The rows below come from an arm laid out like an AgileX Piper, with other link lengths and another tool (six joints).
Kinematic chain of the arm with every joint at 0, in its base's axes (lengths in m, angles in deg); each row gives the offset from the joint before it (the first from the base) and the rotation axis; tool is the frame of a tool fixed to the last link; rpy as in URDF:
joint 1: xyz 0 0 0.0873 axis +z
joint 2: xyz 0 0 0 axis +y
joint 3: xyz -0.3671 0 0.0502 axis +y
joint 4: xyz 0.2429 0 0.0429 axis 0.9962 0 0.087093
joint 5: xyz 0 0 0 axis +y
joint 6: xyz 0.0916 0 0.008 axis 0.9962 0 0.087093
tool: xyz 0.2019 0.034 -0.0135 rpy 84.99 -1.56 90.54
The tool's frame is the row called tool.
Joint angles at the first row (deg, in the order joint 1, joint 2, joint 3, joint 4, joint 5, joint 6):
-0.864 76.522 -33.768 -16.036 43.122 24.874
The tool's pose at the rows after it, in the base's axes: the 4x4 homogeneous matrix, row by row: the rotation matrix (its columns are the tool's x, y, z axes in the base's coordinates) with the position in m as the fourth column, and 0 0 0 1 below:
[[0.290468 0.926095 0.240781 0.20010], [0.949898 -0.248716 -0.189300 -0.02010], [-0.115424 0.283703 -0.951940 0.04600], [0 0 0 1]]
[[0.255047 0.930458 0.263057 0.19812], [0.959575 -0.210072 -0.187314 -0.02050], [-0.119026 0.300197 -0.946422 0.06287], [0 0 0 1]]
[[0.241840 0.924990 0.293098 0.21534], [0.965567 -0.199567 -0.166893 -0.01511], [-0.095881 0.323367 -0.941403 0.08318], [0 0 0 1]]
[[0.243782 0.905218 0.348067 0.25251], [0.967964 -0.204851 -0.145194 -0.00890], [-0.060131 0.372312 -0.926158 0.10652], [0 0 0 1]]
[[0.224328 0.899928 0.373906 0.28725], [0.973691 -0.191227 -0.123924 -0.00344], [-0.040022 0.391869 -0.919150 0.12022], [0 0 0 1]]
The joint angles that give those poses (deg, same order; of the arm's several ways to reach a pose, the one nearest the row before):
-0.863 71.645 -33.897 -16.036 44.128 23.896
-0.925 69.059 -36.278 -14.900 47.573 20.033
-1.033 69.344 -41.139 -12.677 50.107 17.299
-1.034 71.828 -47.520 -10.878 50.541 16.344
-1.034 75.856 -53.425 -9.215 50.750 14.415

